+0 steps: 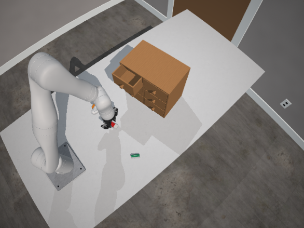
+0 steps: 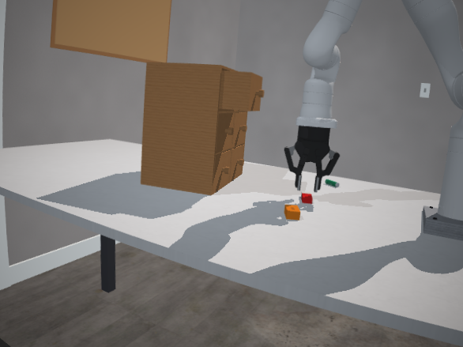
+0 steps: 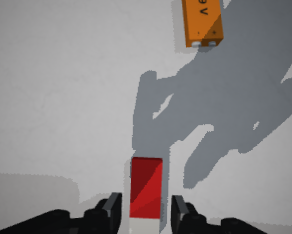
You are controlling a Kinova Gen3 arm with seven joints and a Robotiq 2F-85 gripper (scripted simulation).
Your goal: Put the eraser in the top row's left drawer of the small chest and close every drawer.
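The eraser is 1 cm to the right of my hand and 3 cm below it. Round my hand: green cylinder 4 cm behind, 22 cm to the right, 3 cm below; orange block 1 cm ahead, 14 cm to the left, 3 cm below.
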